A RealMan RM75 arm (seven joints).
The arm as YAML. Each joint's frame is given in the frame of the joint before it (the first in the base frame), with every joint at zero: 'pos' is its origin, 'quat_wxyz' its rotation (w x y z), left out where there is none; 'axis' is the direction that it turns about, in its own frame. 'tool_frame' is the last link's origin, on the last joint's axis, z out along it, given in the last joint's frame.
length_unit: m
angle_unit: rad
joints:
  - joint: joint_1
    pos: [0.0, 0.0, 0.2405]
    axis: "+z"
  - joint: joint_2
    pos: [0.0, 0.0, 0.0]
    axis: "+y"
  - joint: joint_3
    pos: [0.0, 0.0, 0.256]
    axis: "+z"
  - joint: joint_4
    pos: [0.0, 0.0, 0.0]
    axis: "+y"
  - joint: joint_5
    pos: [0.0, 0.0, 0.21]
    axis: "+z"
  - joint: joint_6
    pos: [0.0, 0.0, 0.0]
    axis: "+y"
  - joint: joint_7
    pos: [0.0, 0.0, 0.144]
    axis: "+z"
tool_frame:
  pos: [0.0, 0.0, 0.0]
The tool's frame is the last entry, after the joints.
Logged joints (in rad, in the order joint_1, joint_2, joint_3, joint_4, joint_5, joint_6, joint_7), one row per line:
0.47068, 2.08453, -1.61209, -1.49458, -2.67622, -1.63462, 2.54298
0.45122, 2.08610, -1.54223, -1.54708, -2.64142, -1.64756, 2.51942
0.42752, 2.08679, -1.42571, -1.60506, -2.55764, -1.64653, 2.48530
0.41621, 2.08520, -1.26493, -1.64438, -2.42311, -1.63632, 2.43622
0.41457, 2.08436, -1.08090, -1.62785, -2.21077, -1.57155, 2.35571
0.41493, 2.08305, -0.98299, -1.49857, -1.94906, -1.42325, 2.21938
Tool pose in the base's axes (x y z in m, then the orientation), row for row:
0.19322, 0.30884, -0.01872, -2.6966, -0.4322, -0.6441
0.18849, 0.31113, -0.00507, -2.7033, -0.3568, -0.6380
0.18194, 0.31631, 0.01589, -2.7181, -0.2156, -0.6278
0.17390, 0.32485, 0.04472, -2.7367, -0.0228, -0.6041
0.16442, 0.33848, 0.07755, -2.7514, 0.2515, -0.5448
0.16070, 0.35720, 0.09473, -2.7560, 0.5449, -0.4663
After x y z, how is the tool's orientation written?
As angles about the fixed x, y, z axes (roll, pitch, yaw), in radians.
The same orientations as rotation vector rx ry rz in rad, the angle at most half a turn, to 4 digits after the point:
-2.6567, 0.7422, -0.7710
-2.6570, 0.7608, -0.6657
-2.6521, 0.7933, -0.4685
-2.6321, 0.8134, -0.1982
-2.5767, 0.7897, 0.1848
-2.4837, 0.7348, 0.5864

